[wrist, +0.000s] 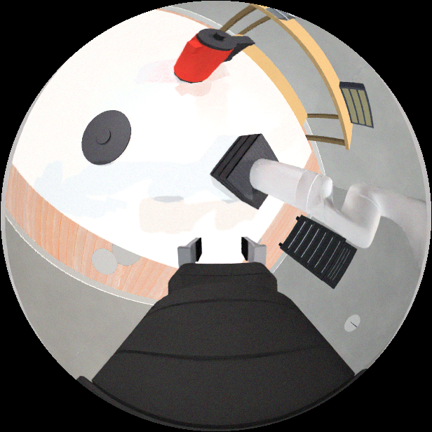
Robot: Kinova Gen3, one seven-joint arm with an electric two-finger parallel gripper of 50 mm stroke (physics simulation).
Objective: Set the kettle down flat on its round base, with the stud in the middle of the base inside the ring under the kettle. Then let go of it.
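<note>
The red kettle (204, 59) stands on the white table top near the upper edge of the wrist view, its black lid up and its black handle toward the right. Its underside with the ring is hidden. The round base (115, 147), a dark disc, lies flat on the table at the left, apart from the kettle. The stud (103, 136) shows as a small raised round at its middle. My gripper (221, 245) is open and empty, at the lower middle of the view, well away from both kettle and base.
The white table top (150, 107) has a wooden border (55, 230). A black stepped block (245, 167) stands right of centre, with the pale robot arm (282, 181) rising from it. A black slatted item (315, 250) is beyond the table's edge. A yellow wooden frame (327, 75) is at the upper right.
</note>
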